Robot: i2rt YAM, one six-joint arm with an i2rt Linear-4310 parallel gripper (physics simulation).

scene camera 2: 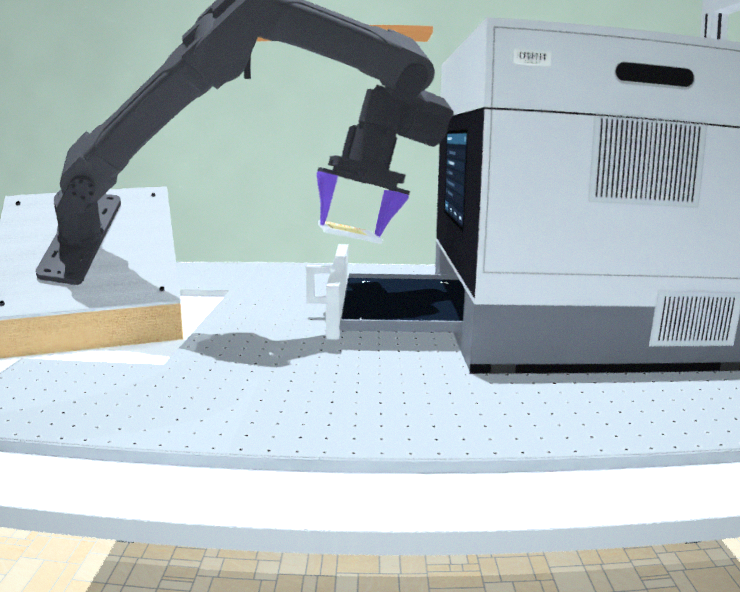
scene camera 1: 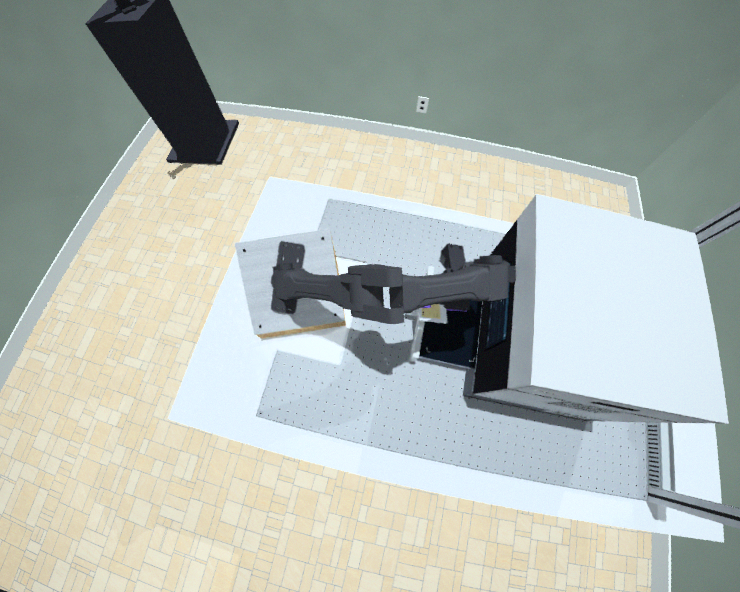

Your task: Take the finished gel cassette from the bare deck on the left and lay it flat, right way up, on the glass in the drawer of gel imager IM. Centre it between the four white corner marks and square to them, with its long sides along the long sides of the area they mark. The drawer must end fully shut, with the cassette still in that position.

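Places are measured from the arm's base along level axes (x left, y ahead, z down), in millimetres.
Pixels of known places: gripper, between the fingertips: (scene camera 2: 349, 232) (scene camera 1: 432, 306); arm's base, origin of its link: (scene camera 2: 81, 236) (scene camera 1: 287, 277).
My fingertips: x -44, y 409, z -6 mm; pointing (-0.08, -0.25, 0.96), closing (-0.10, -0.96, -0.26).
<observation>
Ahead of a thing's pixels: the offset from my fingertips to its top centre. "*": to the spot under its first point.
My gripper (scene camera 1: 440, 308) (scene camera 2: 350, 230) has its two purple fingers set wide, shut on the gel cassette @(dx +7, dy +0, dz -14 mm) (scene camera 1: 431, 312) (scene camera 2: 343, 228) by its opposite edges. The cassette is clear with a yellow middle. It hangs in the air above the drawer front @(dx +5, dy -15, dz +45 mm) (scene camera 2: 335, 299) and tilts down toward the imager in scene camera 2. The drawer of gel imager IM (scene camera 1: 617, 296) (scene camera 2: 536, 240) stands open, and its dark glass @(dx -7, dy +94, dz +100 mm) (scene camera 1: 445, 342) (scene camera 2: 401, 300) is bare where it shows. Small white corner marks show on it. The arm hides part of the drawer and cassette in scene camera 1.
The imager's front screen @(* dx -60, dy +142, dz -89 mm) (scene camera 1: 497, 324) (scene camera 2: 455, 179) stands close to the wrist, on the right. The white drawer front with its handle @(* dx +6, dy -51, dz +80 mm) (scene camera 2: 315, 285) rises above the glass. The arm's base plate stands on a raised wood-edged board (scene camera 1: 259, 296) (scene camera 2: 141, 216) at the left.
</observation>
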